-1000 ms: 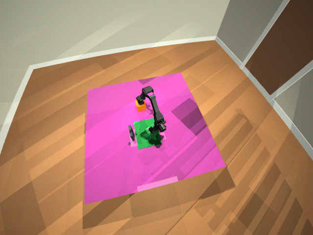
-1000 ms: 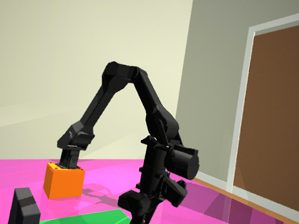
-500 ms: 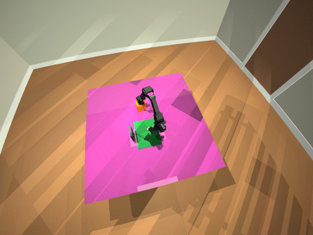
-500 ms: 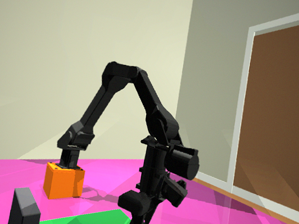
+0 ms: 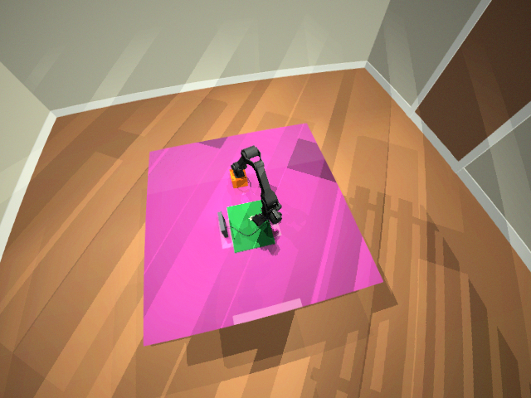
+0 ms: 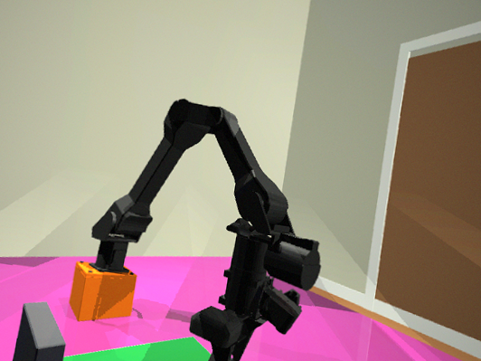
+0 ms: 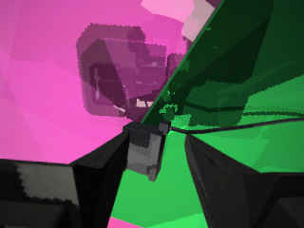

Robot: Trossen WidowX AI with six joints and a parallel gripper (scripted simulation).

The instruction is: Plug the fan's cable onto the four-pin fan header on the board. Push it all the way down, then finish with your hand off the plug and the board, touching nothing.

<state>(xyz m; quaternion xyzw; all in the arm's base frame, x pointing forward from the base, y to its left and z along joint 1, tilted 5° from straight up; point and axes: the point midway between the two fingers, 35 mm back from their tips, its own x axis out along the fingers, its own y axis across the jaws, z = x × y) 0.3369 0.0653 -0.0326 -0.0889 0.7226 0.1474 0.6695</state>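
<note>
The fan plug lies 20 mm behind my gripper tip. From my gripper tip the other things lie so: four-pin header (80 mm to the right, 40 mm behind, 20 mm below); green board (110 mm to the right, 30 mm below); dark fan (250 mm to the right, 40 mm behind, 40 mm above).
</note>
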